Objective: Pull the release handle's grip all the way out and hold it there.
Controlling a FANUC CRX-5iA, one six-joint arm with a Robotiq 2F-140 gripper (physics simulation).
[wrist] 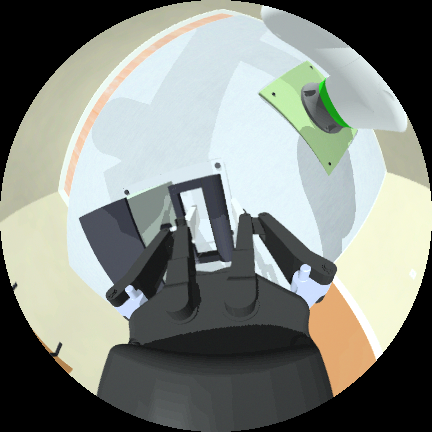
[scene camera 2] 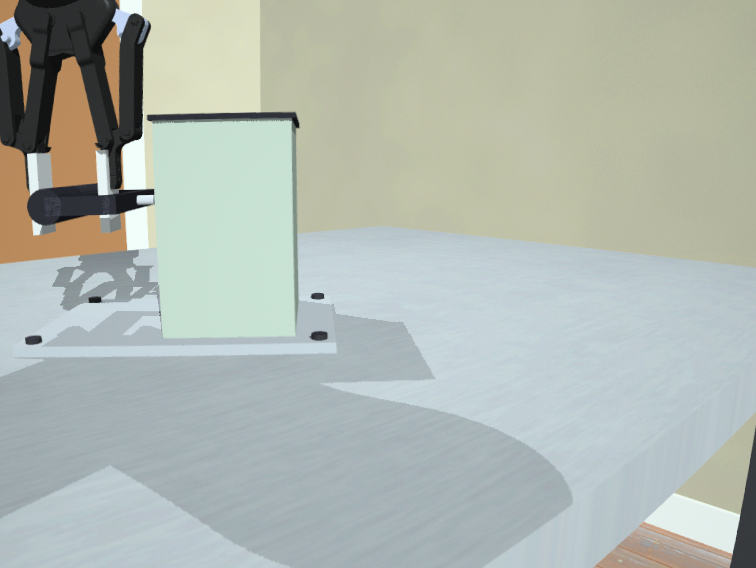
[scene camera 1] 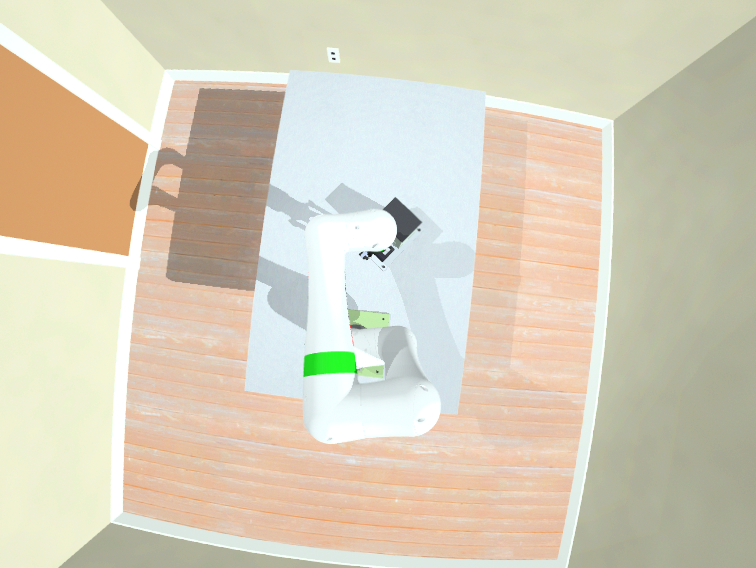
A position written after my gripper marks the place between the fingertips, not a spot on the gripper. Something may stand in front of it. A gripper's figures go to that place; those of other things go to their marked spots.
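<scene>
My gripper [wrist: 214, 209] sits 0.21 m from the lens. There is a pale base plate [wrist: 214, 166] too, and that one is 0.27 m from the lens.
</scene>
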